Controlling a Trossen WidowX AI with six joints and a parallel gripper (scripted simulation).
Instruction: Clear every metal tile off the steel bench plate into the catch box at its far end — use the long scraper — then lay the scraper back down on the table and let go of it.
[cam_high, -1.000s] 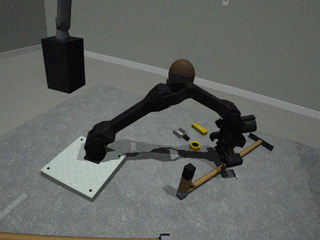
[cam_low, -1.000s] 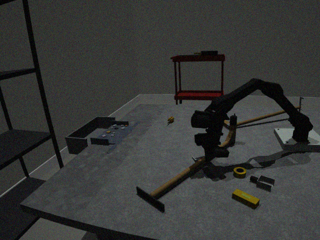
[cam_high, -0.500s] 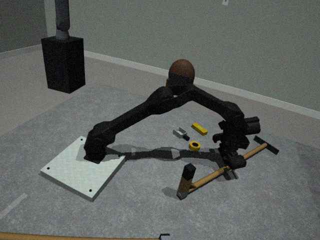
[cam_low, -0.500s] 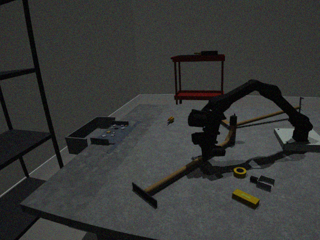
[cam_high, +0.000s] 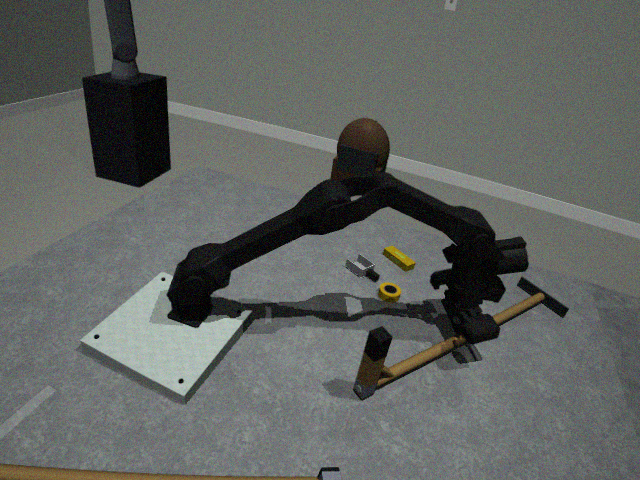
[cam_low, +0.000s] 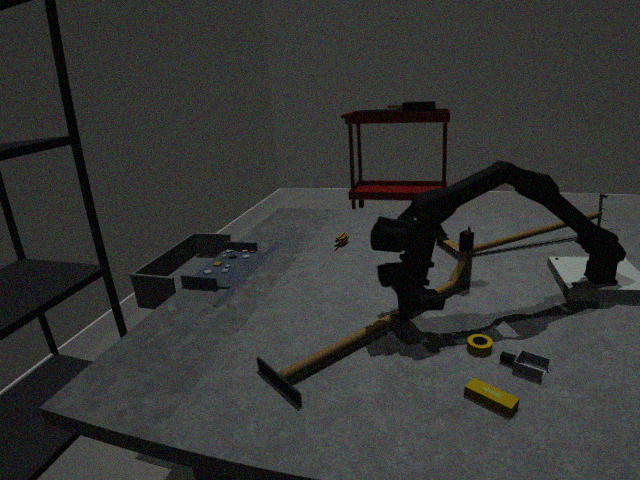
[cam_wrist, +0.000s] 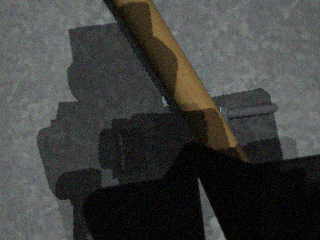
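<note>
The long scraper is 30 mm ahead of my gripper tip and 50 mm above it. Round my gripper tip: yellow level (160 mm behind, 230 mm to the left); grey clamp (220 mm behind, 140 mm to the left, 10 mm below); yellow tape roll (160 mm behind, 80 mm to the left, 10 mm below).
</note>
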